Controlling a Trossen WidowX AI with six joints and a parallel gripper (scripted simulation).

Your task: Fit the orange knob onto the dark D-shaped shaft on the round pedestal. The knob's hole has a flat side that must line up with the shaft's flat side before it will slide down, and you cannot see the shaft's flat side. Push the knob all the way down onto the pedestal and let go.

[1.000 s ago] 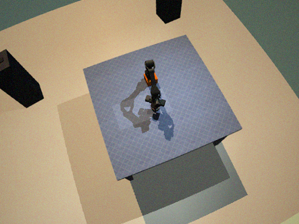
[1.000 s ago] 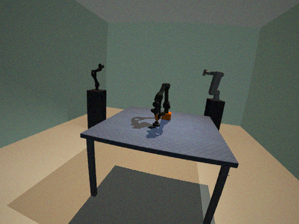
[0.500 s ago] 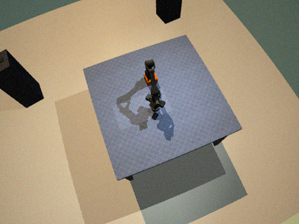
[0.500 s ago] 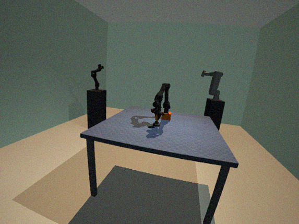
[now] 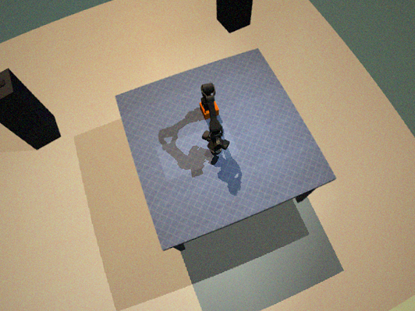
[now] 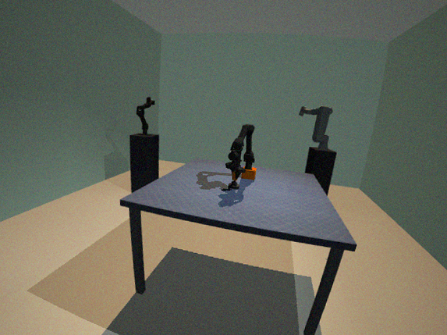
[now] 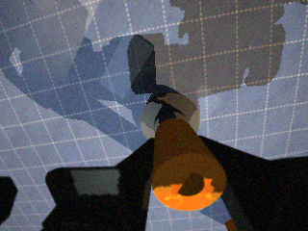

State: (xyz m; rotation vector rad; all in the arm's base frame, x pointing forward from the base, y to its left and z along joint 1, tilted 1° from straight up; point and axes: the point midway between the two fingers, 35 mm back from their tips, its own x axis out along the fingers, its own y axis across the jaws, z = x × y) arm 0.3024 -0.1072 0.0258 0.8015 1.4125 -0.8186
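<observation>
The orange knob lies 20 mm above my gripper tip. From my gripper tip the other things lie so: dark shaft (40 mm below).
</observation>
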